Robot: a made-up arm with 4 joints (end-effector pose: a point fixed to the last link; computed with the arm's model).
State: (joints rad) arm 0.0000 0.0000 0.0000 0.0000
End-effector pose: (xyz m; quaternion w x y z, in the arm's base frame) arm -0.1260 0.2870 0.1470 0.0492 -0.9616 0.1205 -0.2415
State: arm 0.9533 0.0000 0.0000 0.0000
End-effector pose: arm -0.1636 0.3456 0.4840 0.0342 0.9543 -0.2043 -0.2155
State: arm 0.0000 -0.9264 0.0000 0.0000
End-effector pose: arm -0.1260 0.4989 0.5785 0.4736 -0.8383 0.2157 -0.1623
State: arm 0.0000 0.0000 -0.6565 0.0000
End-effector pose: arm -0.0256 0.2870 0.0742 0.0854 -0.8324 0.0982 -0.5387
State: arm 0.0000 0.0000 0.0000 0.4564
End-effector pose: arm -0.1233 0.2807 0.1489 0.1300 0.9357 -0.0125 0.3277
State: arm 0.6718 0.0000 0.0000 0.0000
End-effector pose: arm -0.1872 0.3277 0.3830 0.0095 0.9796 -0.1836 -0.0810
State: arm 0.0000 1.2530 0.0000 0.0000
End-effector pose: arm -0.1260 -0.3437 0.1315 0.5240 0.8078 0.0440 0.2663
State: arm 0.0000 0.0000 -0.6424 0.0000
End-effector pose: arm -0.0282 0.2870 0.0751 0.0847 -0.8362 0.0988 -0.5328
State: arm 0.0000 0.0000 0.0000 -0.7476
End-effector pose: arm -0.1288 0.2975 0.1505 0.3329 -0.8968 0.2815 -0.0757
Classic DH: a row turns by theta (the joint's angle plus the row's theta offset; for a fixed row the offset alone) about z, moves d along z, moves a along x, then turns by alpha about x. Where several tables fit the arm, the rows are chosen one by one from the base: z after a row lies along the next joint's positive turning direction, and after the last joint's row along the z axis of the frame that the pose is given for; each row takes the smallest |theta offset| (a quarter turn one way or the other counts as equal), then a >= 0, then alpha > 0; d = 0 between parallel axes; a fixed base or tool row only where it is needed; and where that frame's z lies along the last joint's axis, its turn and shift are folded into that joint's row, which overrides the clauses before.
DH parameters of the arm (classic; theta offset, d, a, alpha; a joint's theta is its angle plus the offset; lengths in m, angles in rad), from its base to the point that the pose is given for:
base (fixed): 0.0099 0.4075 0.1896 -1.7441
joint 1: -1.5691 -0.0692 0.1579 1.561
joint 2: -0.1733 0.1593 -0.317 -1.5708
joint 3: 0.2512 0.3706 -0.131 1.8985
joint 4: -1.3242 0.1457 -0.0017 2.2854
tool (fixed): -0.9064 0.0206 0 0

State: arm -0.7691 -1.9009 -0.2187 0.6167
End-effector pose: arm -0.4719 0.2193 0.6481 0.7071 -0.5381 0.0760 -0.4525
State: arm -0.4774 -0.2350 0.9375 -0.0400
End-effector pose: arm -0.1379 0.3105 0.2433 0.1287 -0.9903 0.0485 0.0169
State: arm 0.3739 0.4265 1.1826 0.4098
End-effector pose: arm -0.1547 0.1848 0.3692 0.2969 0.8500 0.0135 -0.4349
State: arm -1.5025 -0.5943 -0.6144 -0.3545
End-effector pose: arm 0.1405 0.4738 0.1045 0.5736 -0.3129 -0.2176 -0.7251
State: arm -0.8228 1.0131 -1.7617 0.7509
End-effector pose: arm 0.4485 -0.2304 0.1684 0.3478 -0.2332 0.1766 0.8907
